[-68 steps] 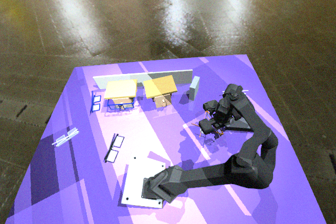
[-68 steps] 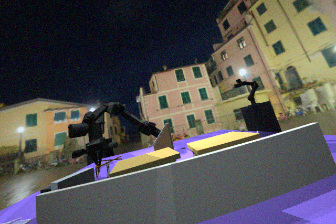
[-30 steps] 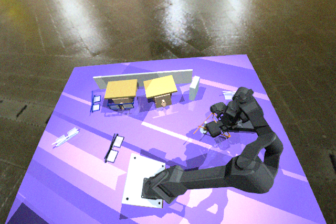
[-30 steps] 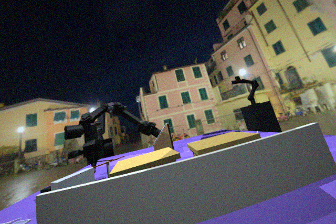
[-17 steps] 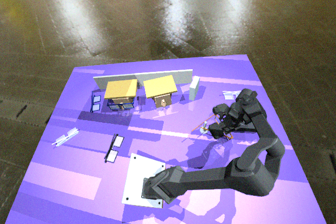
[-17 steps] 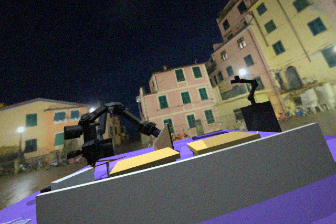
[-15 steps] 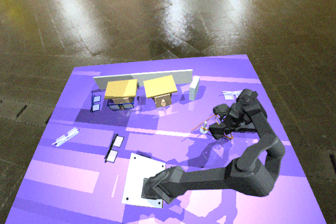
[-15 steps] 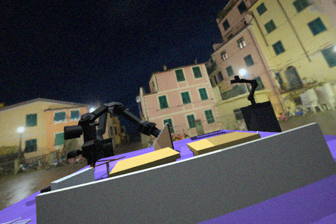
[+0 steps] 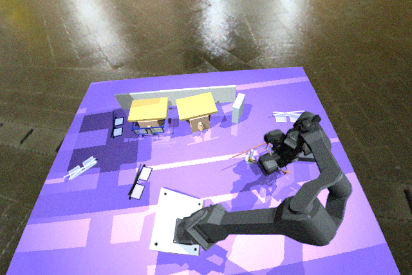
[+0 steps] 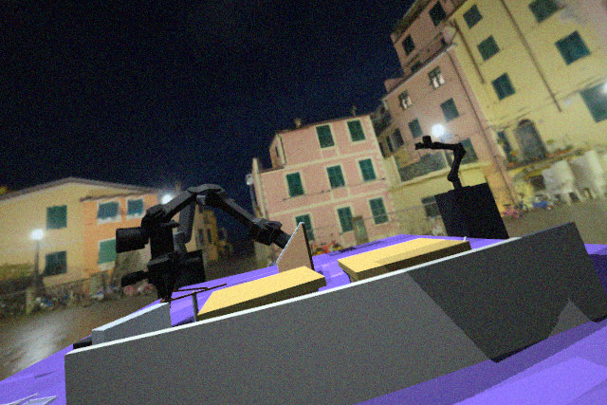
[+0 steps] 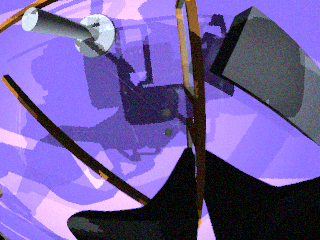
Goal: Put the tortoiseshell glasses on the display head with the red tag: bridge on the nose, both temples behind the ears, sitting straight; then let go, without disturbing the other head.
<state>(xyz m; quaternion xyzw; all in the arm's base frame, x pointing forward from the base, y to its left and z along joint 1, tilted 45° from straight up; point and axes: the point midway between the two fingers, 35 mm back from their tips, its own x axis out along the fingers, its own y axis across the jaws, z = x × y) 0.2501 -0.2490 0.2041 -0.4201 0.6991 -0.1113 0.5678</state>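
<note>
Right now my gripper tip is 5 cm short of the white disc, 10 cm to the right of it and 4 cm above it. From my gripper tip the other things lie so: grey wall: 35 cm ahead, 46 cm to the left, 1 cm below; then dark box: 8 cm ahead, 9 cm to the right, 4 cm below; then white block: 28 cm ahead, 15 cm to the left.
</note>
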